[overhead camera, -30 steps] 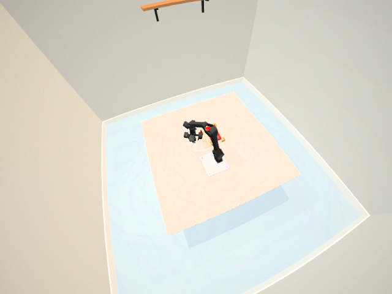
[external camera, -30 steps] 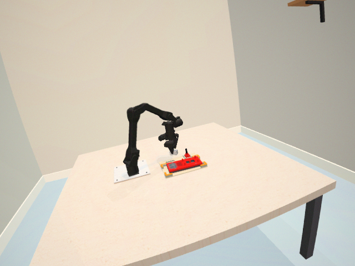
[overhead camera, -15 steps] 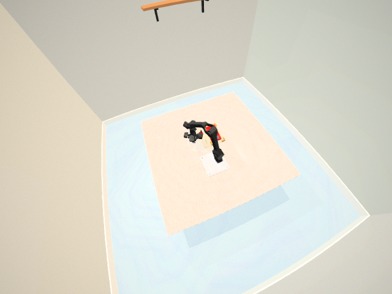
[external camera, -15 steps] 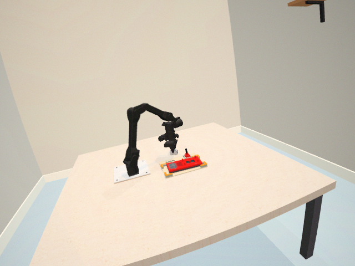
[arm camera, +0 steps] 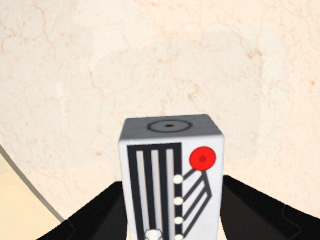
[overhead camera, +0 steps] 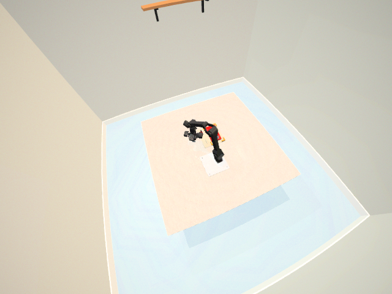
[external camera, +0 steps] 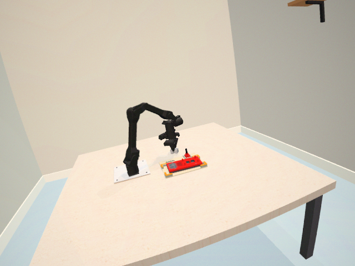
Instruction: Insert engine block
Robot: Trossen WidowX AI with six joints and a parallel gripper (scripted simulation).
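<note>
Right now my gripper tip is 20 mm past the plate, 200 mm to the left of it and 20 mm above it. The rest, counted from my gripper tip: engine block (10 mm below).
</note>
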